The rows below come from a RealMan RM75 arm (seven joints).
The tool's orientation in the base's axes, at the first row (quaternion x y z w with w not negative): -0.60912 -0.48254 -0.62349 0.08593
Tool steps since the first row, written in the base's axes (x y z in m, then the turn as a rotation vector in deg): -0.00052 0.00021 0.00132 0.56 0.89 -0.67; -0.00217 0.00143 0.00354 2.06 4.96 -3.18; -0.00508 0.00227 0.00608 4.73 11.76 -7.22; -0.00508 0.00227 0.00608 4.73 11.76 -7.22; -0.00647 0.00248 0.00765 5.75 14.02 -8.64
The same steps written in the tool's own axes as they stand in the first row. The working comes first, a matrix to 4 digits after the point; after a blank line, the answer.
The tool's axes in the first row as the columns of a matrix, in the base's axes (used below as rounded here):
-0.2432 0.6950 0.6766
0.4807 -0.5195 0.7064
0.8425 0.4970 -0.2077

0.00134 0.00019 -0.00048 -0.27 -0.41 1.15; 0.00420 -0.00049 -0.00119 -0.80 -2.73 5.56; 0.00745 -0.00169 -0.00310 -1.58 -6.41 13.01; 0.00745 -0.00169 -0.00310 -1.58 -6.41 13.01; 0.00921 -0.00198 -0.00421 -1.94 -7.58 15.59
